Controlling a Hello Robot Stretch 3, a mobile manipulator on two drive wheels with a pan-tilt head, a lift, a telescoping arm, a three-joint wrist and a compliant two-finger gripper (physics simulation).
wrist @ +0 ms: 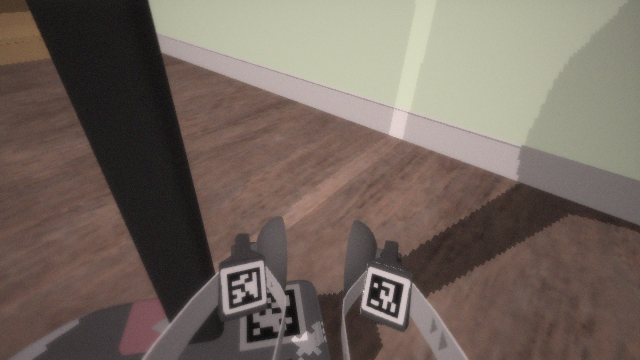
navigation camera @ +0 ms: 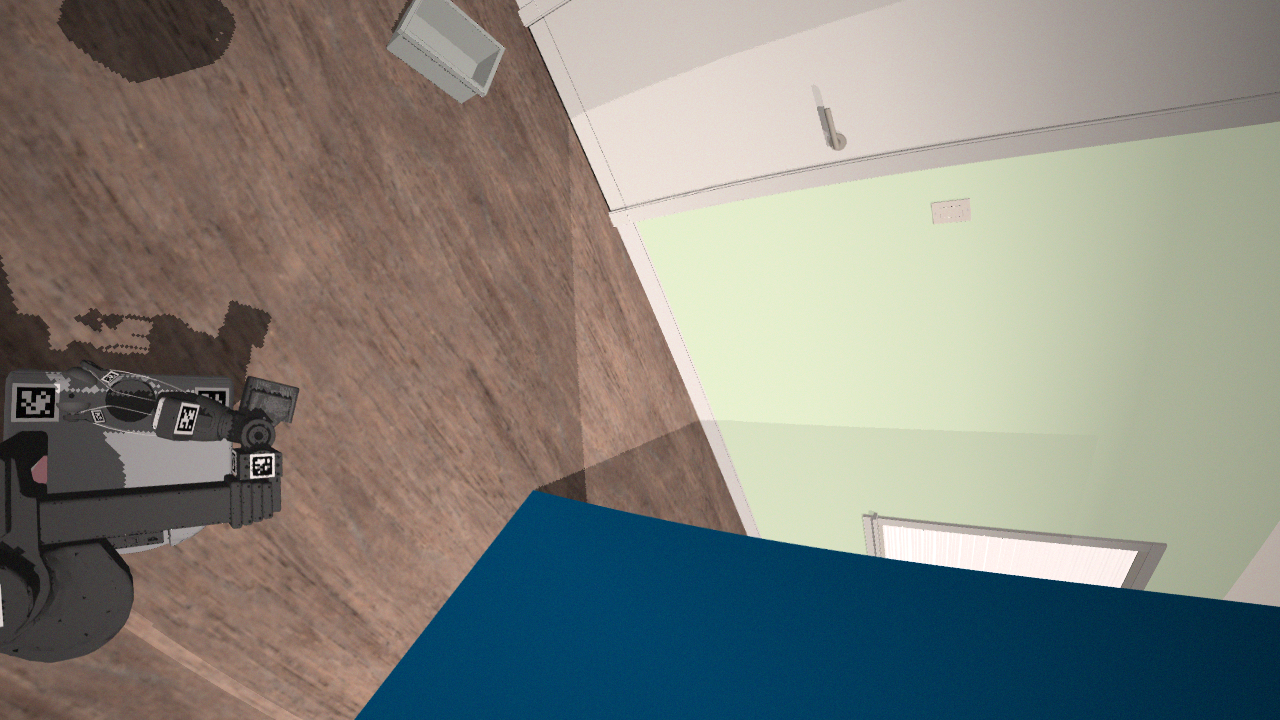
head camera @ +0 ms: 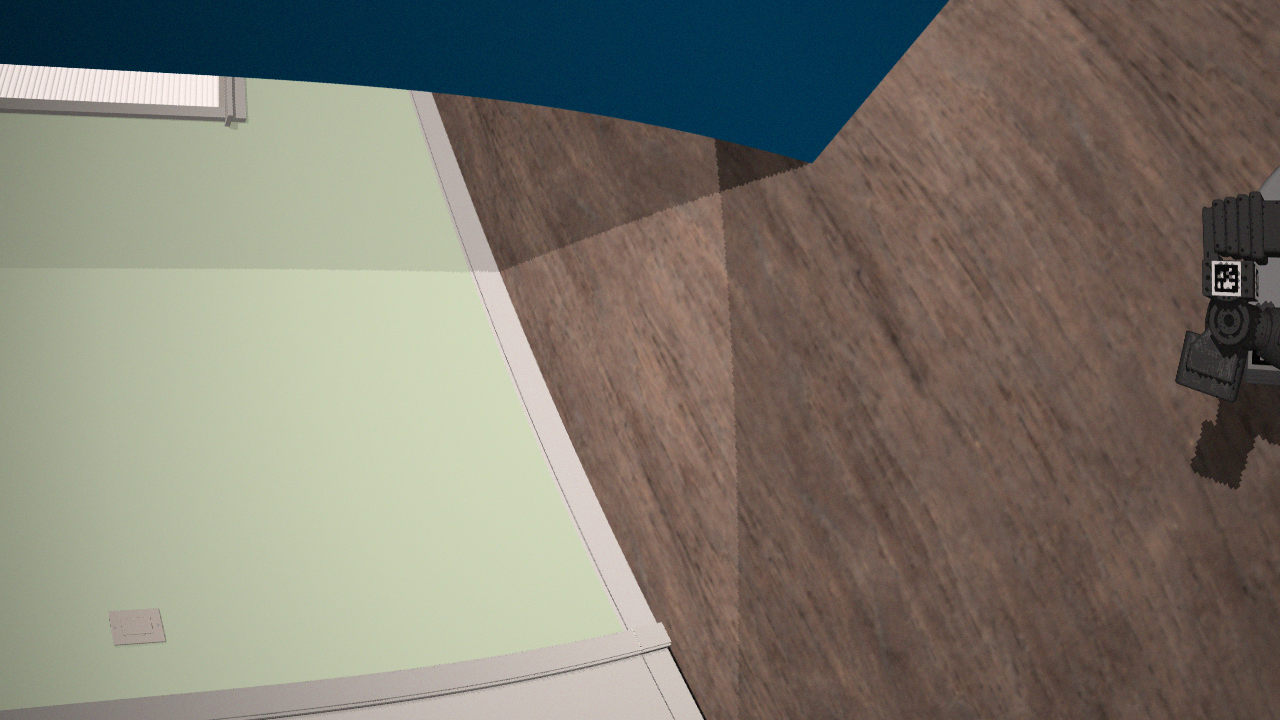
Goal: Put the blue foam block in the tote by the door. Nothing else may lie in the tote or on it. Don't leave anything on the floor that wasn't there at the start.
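Seen in the pictures: gripper, fingertip midpoint: (wrist: 316,244) (navigation camera: 64,387); robot's base at its link origin: (navigation camera: 131,397).
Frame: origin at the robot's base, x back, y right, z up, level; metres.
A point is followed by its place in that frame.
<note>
The tote (navigation camera: 433,68) @(z 0.055, x -0.934, y 0.579 m) is a light grey open box. It stands on the floor at the top of the navigation view, beside the white door (navigation camera: 716,98) @(z 0.589, x -0.963, y 1.248 m). The visible part of its inside is bare grey; its top corner is cut off by the view's edge. The blue foam block does not show in these views. My gripper (wrist: 316,244) @(z 0.305, x -0.028, y -0.082 m) (navigation camera: 78,388) @(z 0.305, x -0.028, y -0.082 m) is open, with nothing between its fingertips. It is held above my own base, well away from the tote.
A large dark blue flat surface (head camera: 447,44) @(z 0.811, x 0.355, y 1.021 m) (navigation camera: 805,626) @(z 0.971, x 0.423, y 0.941 m) with a sharp corner stands near the green wall (head camera: 268,402) @(z 0.788, x -0.205, y 1.921 m) (navigation camera: 895,340) @(z 0.990, x -0.236, y 1.894 m). My black mast (wrist: 120,150) @(z 0.355, x 0.071, y -0.116 m) rises left of the gripper. A yellow-brown object (wrist: 22,40) @(z 0.085, x 0.968, y -1.614 m) shows at the wrist view's top left.
</note>
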